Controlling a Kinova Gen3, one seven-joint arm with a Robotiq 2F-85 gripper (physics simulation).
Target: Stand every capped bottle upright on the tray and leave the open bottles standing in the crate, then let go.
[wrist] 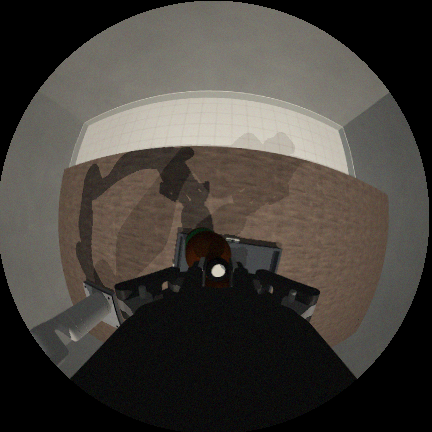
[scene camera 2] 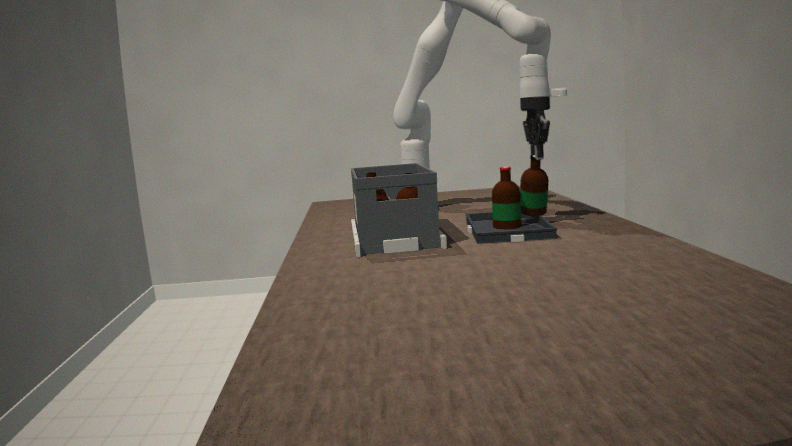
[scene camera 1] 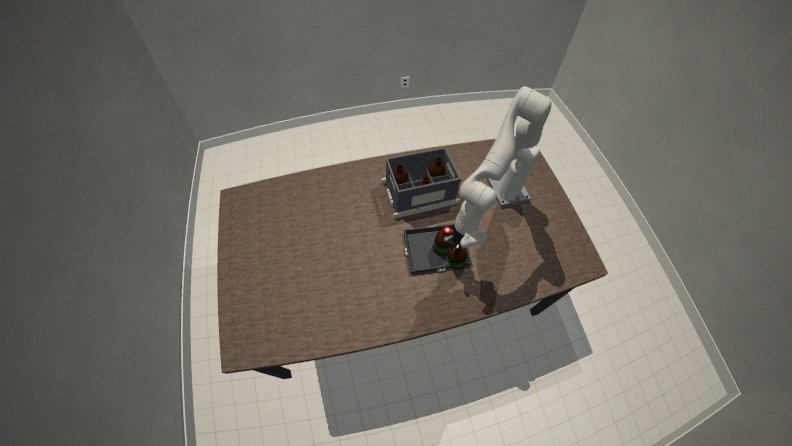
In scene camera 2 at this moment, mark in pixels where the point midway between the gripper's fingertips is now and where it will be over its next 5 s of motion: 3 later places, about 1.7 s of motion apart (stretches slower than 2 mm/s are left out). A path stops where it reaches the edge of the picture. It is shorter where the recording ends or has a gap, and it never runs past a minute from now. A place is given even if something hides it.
My gripper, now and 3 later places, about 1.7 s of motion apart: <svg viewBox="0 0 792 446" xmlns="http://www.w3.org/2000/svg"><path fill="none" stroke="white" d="M537 159L505 90L519 205L515 121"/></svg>
